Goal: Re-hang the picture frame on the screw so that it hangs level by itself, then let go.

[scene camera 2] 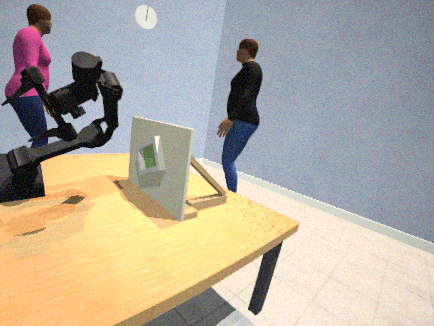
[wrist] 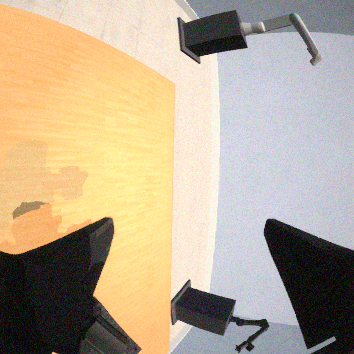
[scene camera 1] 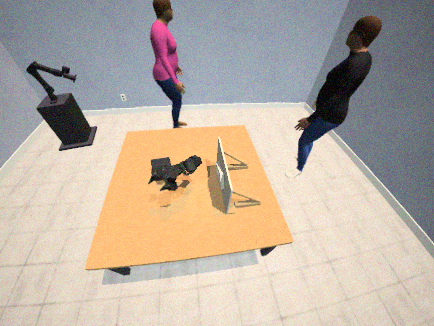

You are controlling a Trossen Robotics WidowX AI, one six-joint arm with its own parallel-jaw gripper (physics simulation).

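Where they show: gripper, fingertip midpoint: [scene camera 2: 15, 123] [wrist: 191, 227] [scene camera 1: 153, 187]; arm's base, link origin: [scene camera 2: 25, 175] [wrist: 83, 342] [scene camera 1: 164, 169].
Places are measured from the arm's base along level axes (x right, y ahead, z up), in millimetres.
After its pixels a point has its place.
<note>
The small picture frame [scene camera 1: 220, 173] {y 365, x 290, z 182 mm} [scene camera 2: 160, 160] {y 368, x 329, z 106 mm}, pale with a green picture, is on the front face of an upright grey board [scene camera 1: 227, 194] {y 374, x 417, z 116 mm} [scene camera 2: 175, 182] {y 375, x 410, z 47 mm}. It looks tilted in scene camera 2. The screw cannot be made out. The frame and board do not show in the wrist view. My gripper [scene camera 1: 155, 185] {y -51, x 315, z 219 mm} [scene camera 2: 17, 121] {y -51, x 315, z 219 mm} [wrist: 191, 227] {y -51, x 315, z 219 mm} is open and empty. It is above the table on the arm's base side, well away from the frame, with its fingers pointing away from the board.
The board stands on the wooden table [scene camera 1: 150, 245] {y -160, x 529, z -79 mm} [scene camera 2: 100, 270] {y 56, x 522, z -78 mm} [wrist: 135, 130] {y -330, x 393, z -78 mm}, with triangular braces [scene camera 1: 247, 200] {y 545, x 421, z -38 mm} [scene camera 2: 210, 200] {y 541, x 451, z -46 mm} behind it. The arm's folded links rise between base and board. Two people [scene camera 1: 165, 52] [scene camera 1: 345, 85] stand beyond the table. Black pedestals [wrist: 217, 32] [wrist: 205, 307] with arms stand on the floor.
</note>
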